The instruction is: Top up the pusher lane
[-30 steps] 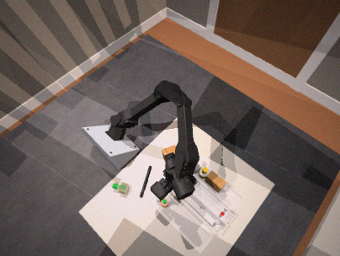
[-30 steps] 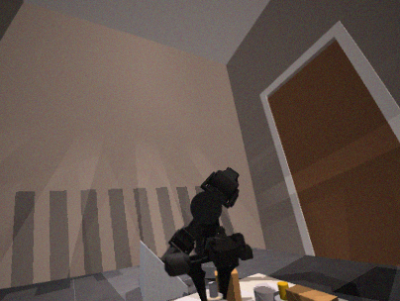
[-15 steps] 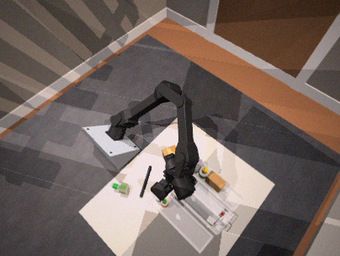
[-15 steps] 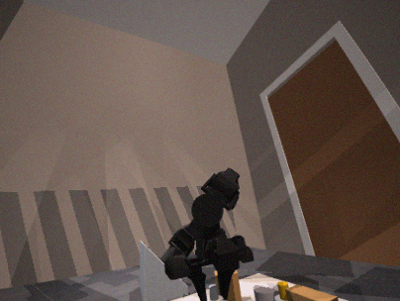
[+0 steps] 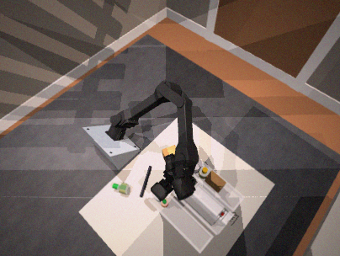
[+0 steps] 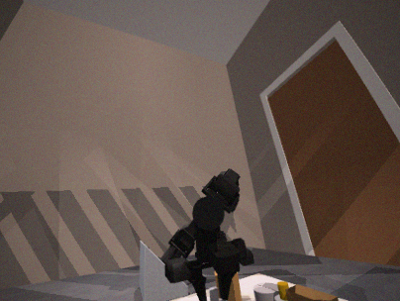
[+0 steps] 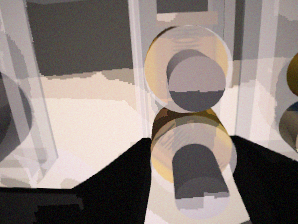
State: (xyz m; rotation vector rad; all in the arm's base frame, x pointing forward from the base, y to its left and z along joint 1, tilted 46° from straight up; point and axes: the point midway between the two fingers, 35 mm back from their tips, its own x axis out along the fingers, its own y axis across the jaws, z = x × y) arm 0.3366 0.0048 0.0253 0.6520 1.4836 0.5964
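Now: gripper tip 10 cm past the black rod, 6 cm to the left of it and 3 cm above it. From my gripper tip the other things lie so: clear lane rack: 14 cm ahead, 2 cm to the left, 2 cm below; yellow-lidded jar: 13 cm to the left, 6 cm ahead; grey round thing: 13 cm to the left, 1 cm below, 1 cm ahead.
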